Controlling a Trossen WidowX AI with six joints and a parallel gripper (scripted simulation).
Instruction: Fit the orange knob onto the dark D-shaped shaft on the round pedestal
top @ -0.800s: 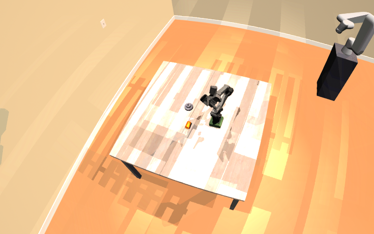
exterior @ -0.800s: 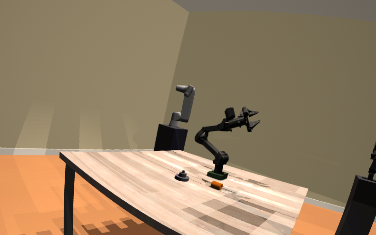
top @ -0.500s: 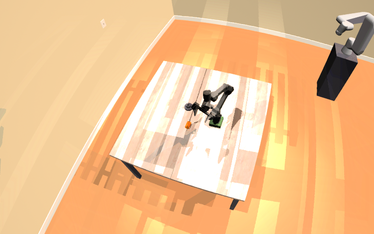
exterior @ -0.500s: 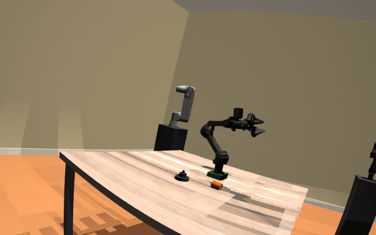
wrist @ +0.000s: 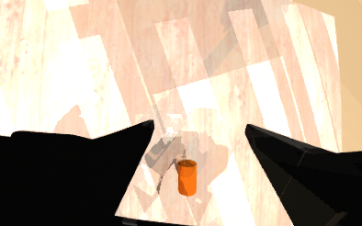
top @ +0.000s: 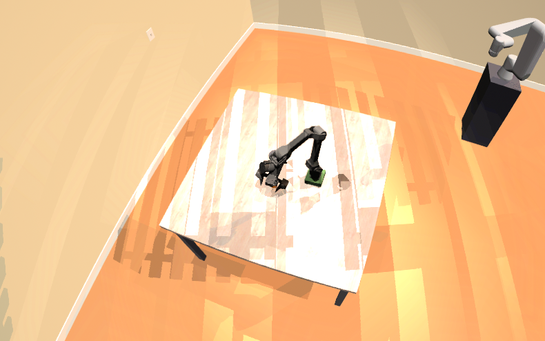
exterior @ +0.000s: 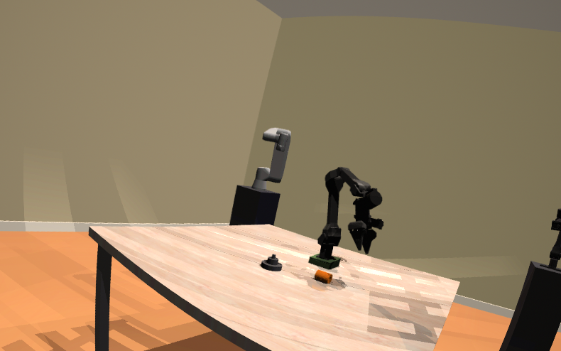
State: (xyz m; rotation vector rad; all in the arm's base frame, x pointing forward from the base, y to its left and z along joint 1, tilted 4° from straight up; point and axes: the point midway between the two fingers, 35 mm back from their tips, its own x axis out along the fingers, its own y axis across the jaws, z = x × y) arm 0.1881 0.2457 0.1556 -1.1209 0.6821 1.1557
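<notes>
The orange knob lies 30 mm ahead of my gripper tip, 120 mm to the right of it and 140 mm below it. The rest, counted from my gripper tip: pedestal: 110 mm ahead, 320 mm to the right, 130 mm below.
</notes>
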